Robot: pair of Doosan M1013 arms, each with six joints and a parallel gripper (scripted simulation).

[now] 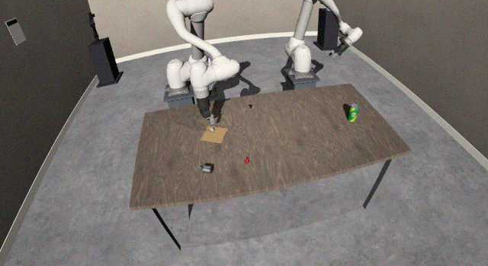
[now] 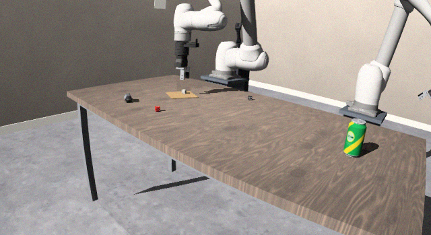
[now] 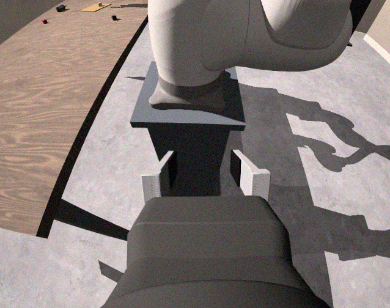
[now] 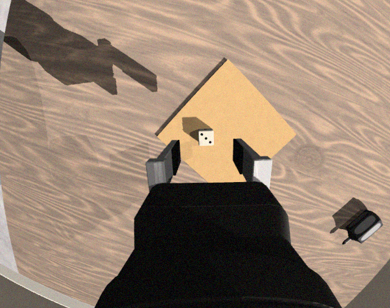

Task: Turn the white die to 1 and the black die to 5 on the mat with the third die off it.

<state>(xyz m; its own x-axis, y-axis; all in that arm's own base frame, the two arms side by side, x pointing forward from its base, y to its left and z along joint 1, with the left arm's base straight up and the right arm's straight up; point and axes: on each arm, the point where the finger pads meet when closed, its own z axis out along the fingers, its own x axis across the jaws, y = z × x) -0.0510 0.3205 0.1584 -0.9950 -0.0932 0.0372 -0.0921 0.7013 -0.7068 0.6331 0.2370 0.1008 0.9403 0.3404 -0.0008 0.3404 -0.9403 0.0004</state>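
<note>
Now: right hand 9 cm above the white die. The rest, counted from my right hand: tan mat (10 cm below, 3 cm ahead, 1 cm to the left); black die (29 cm to the left, 21 cm behind, 9 cm below); red die (30 cm ahead, 17 cm to the left, 9 cm below).
</note>
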